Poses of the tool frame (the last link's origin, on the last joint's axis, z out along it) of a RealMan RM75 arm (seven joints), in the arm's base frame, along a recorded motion.
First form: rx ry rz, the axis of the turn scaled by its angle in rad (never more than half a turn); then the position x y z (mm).
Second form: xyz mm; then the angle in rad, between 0 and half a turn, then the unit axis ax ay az. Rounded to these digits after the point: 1 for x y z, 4 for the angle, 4 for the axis.
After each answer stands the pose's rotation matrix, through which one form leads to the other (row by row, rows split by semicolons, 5 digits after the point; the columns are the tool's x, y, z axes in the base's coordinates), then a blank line. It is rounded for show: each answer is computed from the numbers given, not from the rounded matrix.
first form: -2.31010 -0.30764 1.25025 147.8 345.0 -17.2
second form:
147.8 345.0 -17.2 2.6447 -0.8735 -0.1163 0.4727
0.55463 -0.03444 -0.83138; 0.41629 -0.85363 0.31307; -0.72048 -0.51974 -0.45912

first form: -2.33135 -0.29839 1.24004 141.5 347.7 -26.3
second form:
141.5 347.7 -26.3 2.6574 -0.8773 -0.1123 0.4666
0.56577 -0.03151 -0.82396; 0.40289 -0.86130 0.30958; -0.71943 -0.50712 -0.47460

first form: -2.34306 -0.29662 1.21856 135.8 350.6 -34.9
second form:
135.8 350.6 -34.9 2.6576 -0.8816 -0.1116 0.4585
0.58018 -0.02786 -0.81401; 0.39886 -0.86166 0.31378; -0.71014 -0.50673 -0.48881

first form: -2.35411 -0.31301 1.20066 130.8 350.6 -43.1
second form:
130.8 350.6 -43.1 2.6611 -0.8846 -0.1176 0.4512
0.58980 -0.01222 -0.80746; 0.40488 -0.86066 0.30877; -0.69872 -0.50904 -0.50267

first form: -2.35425 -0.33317 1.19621 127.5 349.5 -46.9
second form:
127.5 349.5 -46.9 2.6617 -0.8845 -0.1252 0.4494
0.58929 0.00142 -0.80792; 0.41643 -0.85746 0.30224; -0.69233 -0.51455 -0.50588

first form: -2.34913 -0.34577 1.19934 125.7 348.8 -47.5
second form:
125.7 348.8 -47.5 2.6601 -0.8831 -0.1300 0.4509
0.58470 0.00775 -0.81122; 0.42529 -0.85446 0.29838; -0.69084 -0.51946 -0.50289

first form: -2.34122 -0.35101 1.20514 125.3 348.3 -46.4
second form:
125.3 348.3 -46.4 2.6565 -0.8813 -0.1321 0.4537
0.57923 0.00792 -0.81513; 0.43101 -0.85172 0.29800; -0.69190 -0.52394 -0.49675

